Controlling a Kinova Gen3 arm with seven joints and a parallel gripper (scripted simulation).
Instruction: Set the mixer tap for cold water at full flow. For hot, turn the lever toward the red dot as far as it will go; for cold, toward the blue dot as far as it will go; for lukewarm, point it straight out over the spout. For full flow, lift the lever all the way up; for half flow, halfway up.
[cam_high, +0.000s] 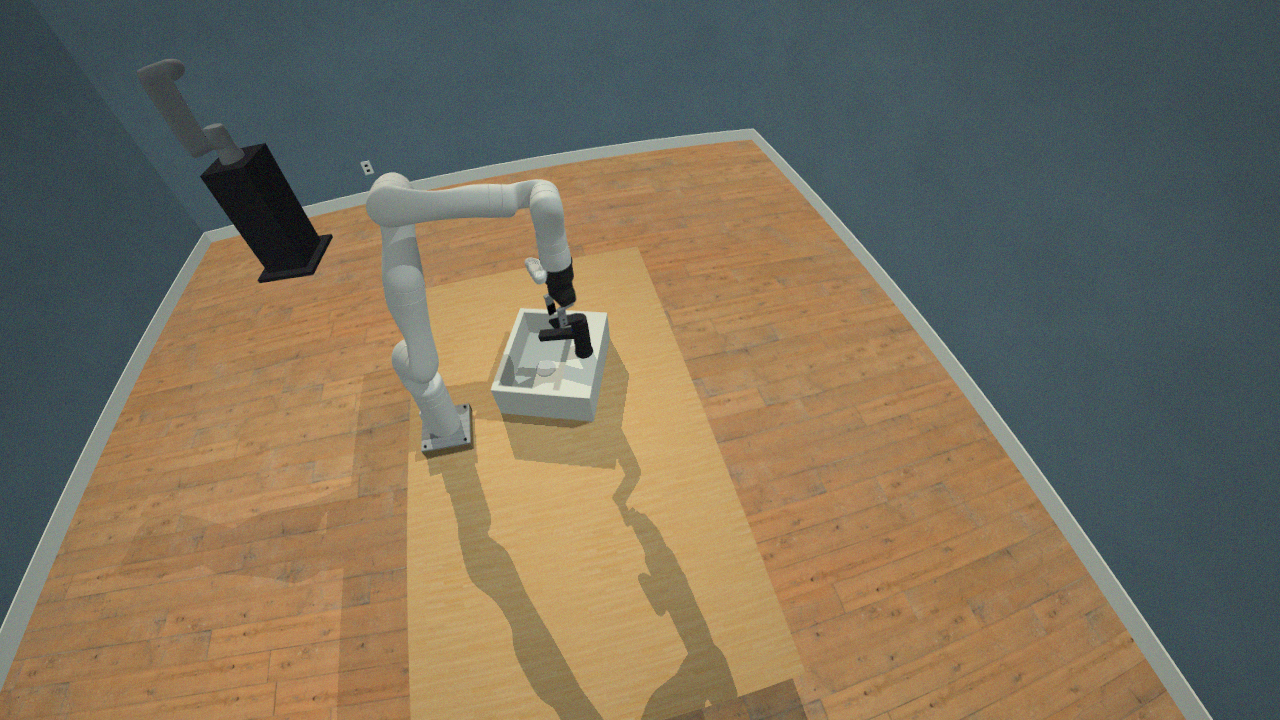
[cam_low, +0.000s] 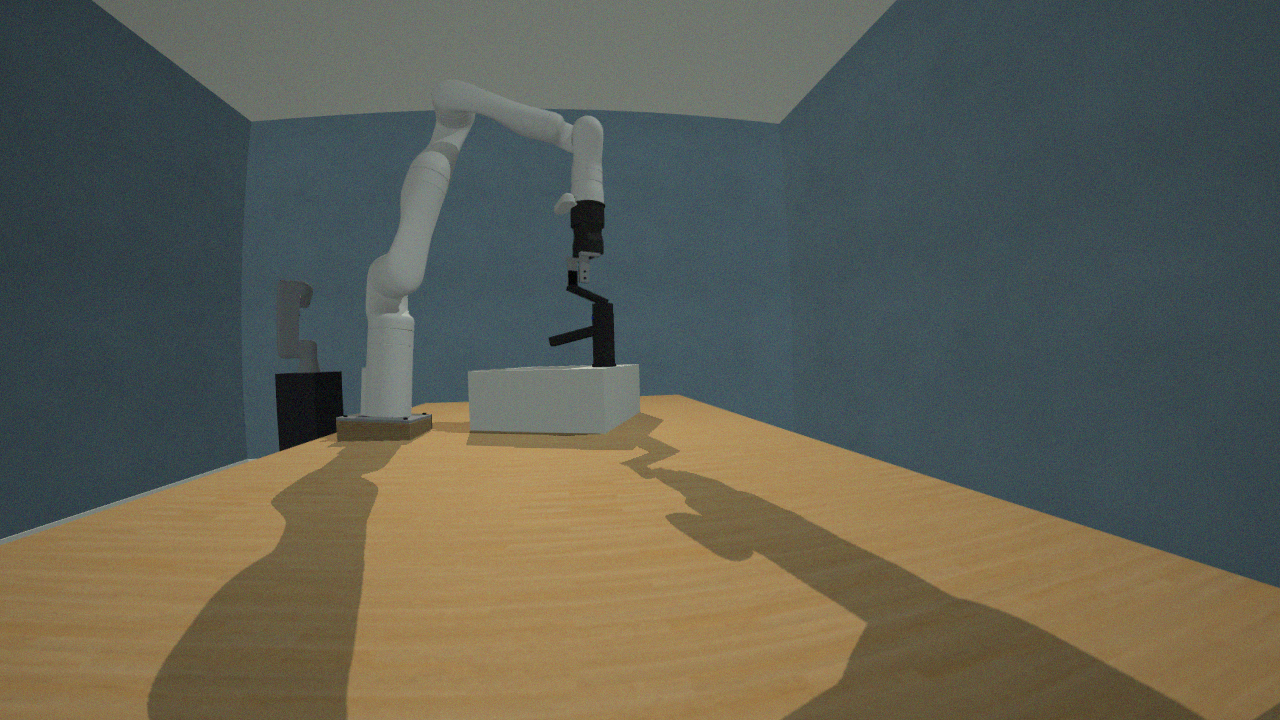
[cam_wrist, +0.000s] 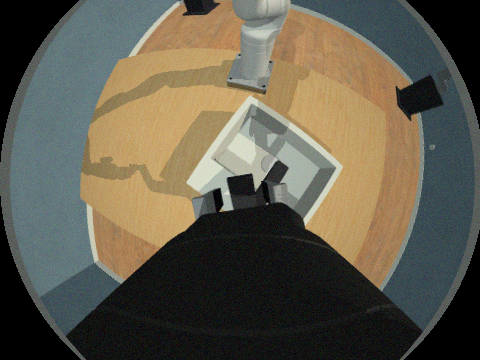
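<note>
The lever is 2 cm ahead of my hand, 1 cm to the left of it and 4 cm below it. The rest, counted from my hand: white basin: 6 cm behind, 6 cm to the left, 28 cm below.
</note>
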